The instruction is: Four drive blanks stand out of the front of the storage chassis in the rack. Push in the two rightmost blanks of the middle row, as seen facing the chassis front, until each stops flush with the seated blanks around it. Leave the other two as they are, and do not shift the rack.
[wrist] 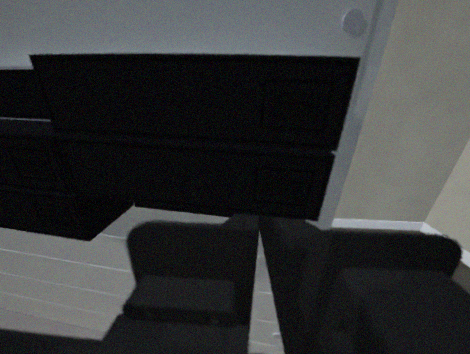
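The storage chassis front fills the upper left of the wrist view, very dark. A wide black blank lies under its pale grey top panel, with another black blank below it at the right end. More black blanks show at the left edge, and a black lower part juts down with a slanted side. The dark faces hide which blanks stand out and by how much. My gripper is shut and empty; its tips overlap the bottom edge of the lower right blank in view. Contact cannot be told.
A pale grey upright edge with a round knob-like disc near its top bounds the chassis on the right. Beyond it are a beige wall and a white skirting board. A pale surface with thin light lines lies below.
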